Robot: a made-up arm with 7 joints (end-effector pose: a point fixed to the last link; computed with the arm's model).
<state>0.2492 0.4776 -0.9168 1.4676 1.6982 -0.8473 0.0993</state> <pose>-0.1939 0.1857 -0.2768 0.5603 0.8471 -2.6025</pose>
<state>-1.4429 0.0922 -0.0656 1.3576 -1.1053 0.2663 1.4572</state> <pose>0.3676 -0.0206 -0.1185 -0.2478 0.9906 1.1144</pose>
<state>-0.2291 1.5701 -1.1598 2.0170 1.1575 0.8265 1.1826</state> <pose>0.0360 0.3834 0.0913 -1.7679 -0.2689 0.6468</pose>
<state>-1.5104 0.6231 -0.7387 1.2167 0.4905 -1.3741 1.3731</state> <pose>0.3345 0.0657 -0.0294 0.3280 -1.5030 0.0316</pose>
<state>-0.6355 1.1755 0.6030 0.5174 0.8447 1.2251 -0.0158</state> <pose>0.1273 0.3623 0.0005 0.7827 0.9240 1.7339</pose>
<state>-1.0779 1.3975 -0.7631 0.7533 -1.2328 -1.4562 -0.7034</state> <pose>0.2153 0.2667 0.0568 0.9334 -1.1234 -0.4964</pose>
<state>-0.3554 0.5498 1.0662 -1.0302 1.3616 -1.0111 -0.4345</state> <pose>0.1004 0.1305 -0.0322 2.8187 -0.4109 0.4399</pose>
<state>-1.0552 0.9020 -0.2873 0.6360 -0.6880 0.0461 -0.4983</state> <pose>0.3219 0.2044 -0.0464 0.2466 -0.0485 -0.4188</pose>
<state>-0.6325 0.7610 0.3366 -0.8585 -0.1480 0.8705 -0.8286</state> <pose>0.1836 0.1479 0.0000 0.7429 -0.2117 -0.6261</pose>
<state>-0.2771 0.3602 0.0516 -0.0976 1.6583 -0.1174 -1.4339</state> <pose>0.1973 0.1172 -0.1769 1.7628 1.2310 -0.9106</pose>
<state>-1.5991 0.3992 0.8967 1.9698 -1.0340 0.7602 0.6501</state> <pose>0.3490 0.0183 -0.0935 -1.2946 1.5448 0.0970</pose>
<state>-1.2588 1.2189 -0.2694 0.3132 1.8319 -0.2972 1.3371</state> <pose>0.2848 0.2012 0.0789 -2.1819 2.0589 -0.4507</pose>
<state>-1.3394 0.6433 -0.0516 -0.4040 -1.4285 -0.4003 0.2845</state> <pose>0.2079 0.0820 0.1137 -0.9967 -1.1985 -0.7914</pose>
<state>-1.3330 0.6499 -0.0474 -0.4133 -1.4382 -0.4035 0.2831</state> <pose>0.2065 0.0836 0.1131 -0.9998 -1.2003 -0.7963</pose>
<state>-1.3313 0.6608 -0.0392 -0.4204 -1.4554 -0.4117 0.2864</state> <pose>0.2046 0.0864 0.1140 -1.0120 -1.2053 -0.7977</pose>
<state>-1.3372 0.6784 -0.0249 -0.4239 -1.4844 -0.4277 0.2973</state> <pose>0.2019 0.0912 0.1171 -1.0386 -1.2150 -0.7940</pose>
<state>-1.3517 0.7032 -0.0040 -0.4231 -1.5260 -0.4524 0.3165</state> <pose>0.1983 0.0981 0.1227 -1.0815 -1.2297 -0.7852</pose>
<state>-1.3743 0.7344 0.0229 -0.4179 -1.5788 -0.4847 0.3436</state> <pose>0.1935 0.1069 0.1303 -1.1402 -1.2477 -0.7725</pose>
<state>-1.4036 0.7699 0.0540 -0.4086 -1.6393 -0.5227 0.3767</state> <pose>0.1875 0.1171 0.1393 -1.2121 -1.2670 -0.7583</pose>
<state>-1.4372 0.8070 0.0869 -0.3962 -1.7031 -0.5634 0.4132</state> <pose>0.1806 0.1279 0.1487 -1.2926 -1.2847 -0.7454</pose>
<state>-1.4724 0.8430 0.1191 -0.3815 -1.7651 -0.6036 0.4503</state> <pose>0.1733 0.1386 0.1577 -1.3756 -1.2988 -0.7350</pose>
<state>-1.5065 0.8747 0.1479 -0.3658 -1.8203 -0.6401 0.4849</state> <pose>0.1663 0.1482 0.1656 -1.4545 -1.3082 -0.7282</pose>
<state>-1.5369 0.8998 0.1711 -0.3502 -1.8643 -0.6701 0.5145</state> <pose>0.1603 0.1561 0.1719 -1.5224 -1.3132 -0.7238</pose>
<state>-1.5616 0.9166 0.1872 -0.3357 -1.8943 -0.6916 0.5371</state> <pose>0.1561 0.1618 0.1765 -1.5743 -1.3150 -0.7205</pose>
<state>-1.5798 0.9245 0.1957 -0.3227 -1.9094 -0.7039 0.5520</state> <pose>0.1539 0.1651 0.1796 -1.6079 -1.3151 -0.7162</pose>
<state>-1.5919 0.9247 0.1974 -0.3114 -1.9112 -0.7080 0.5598</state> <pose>0.1537 0.1663 0.1815 -1.6241 -1.3149 -0.7105</pose>
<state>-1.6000 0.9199 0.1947 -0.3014 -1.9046 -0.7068 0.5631</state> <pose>0.1547 0.1660 0.1825 -1.6290 -1.3145 -0.7036</pose>
